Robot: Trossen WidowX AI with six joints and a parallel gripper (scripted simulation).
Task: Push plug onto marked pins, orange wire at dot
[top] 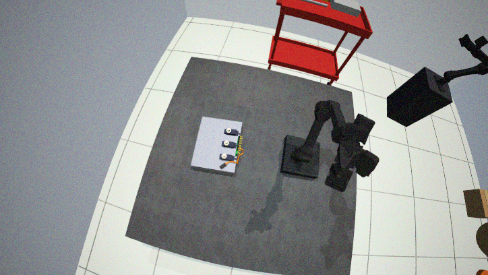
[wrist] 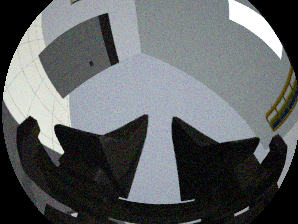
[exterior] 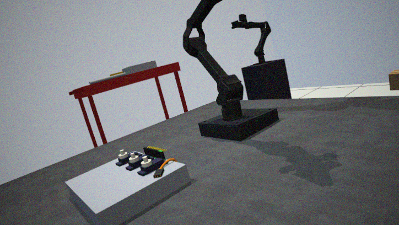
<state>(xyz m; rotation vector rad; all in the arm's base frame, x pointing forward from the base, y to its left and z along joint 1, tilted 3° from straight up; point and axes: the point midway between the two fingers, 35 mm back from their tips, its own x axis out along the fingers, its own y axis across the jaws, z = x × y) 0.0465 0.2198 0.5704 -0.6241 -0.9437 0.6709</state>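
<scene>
Now: the green mark 58 cm below my gripper tip, 29 cm ahead of it and 12 cm to the right of it. The rest, counted from my gripper tip: holder block: 63 cm below, 45 cm ahead, 12 cm to the right.
</scene>
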